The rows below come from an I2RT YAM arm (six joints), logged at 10 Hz.
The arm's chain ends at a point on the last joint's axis. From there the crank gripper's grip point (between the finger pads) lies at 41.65 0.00 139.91 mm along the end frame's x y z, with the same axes.
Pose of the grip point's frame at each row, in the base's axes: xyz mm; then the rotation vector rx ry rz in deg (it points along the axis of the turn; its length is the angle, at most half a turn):
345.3 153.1 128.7 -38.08 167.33 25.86
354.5 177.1 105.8 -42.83 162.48 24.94
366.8 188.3 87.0 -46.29 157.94 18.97
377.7 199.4 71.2 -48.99 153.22 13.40
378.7 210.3 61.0 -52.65 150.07 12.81
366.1 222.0 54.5 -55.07 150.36 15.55
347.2 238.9 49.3 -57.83 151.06 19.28
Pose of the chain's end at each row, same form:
376.6 126.4 268.8 -38.08 167.33 25.86
377.0 150.8 247.6 -42.83 162.48 24.94
376.6 169.2 231.4 -46.29 157.94 18.97
374.3 186.7 216.6 -48.99 153.22 13.40
370.1 197.6 206.2 -52.65 150.07 12.81
362.1 206.3 199.6 -55.07 150.36 15.55
350.1 219.6 194.0 -57.83 151.06 19.28

